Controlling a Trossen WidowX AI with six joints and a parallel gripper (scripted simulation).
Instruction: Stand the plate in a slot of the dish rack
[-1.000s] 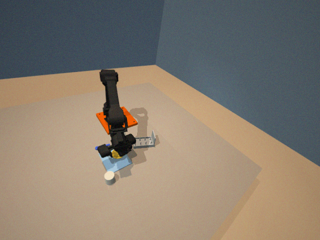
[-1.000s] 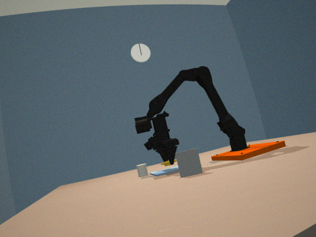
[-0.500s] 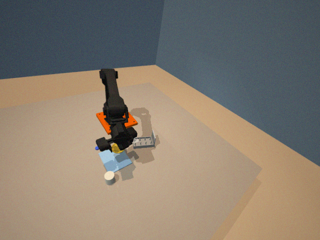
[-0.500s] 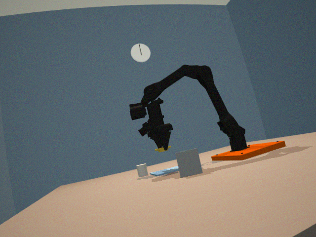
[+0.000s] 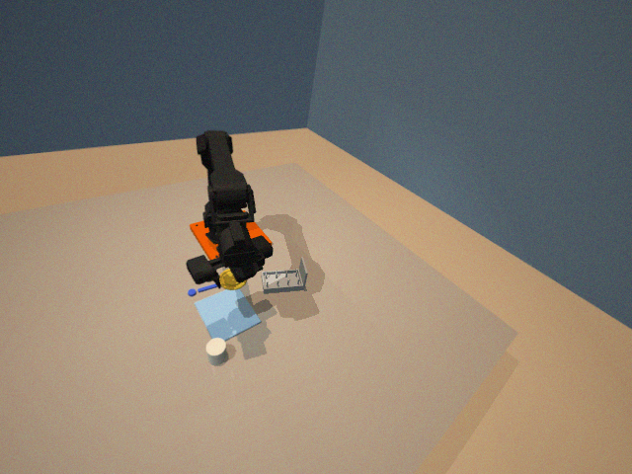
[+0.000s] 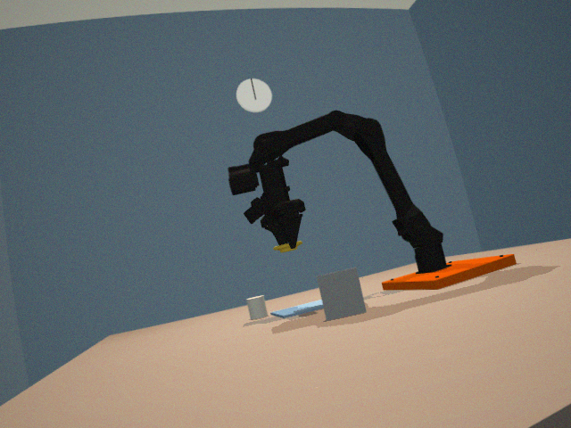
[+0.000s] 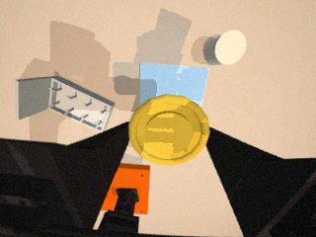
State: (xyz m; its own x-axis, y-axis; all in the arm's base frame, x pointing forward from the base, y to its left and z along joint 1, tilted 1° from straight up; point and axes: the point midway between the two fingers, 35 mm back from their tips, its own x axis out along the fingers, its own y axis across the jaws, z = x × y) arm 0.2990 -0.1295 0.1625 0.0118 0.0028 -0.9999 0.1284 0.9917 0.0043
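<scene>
Now: the grey dish rack 10 mm behind my gripper tip, 180 mm to the left of it and 120 mm below it. From my gripper tip the other things lie so: yellow plate 10 mm above; white cup 70 mm ahead, 100 mm to the right, 120 mm below; light blue mat 20 mm behind, 10 mm to the right, 140 mm below.
</scene>
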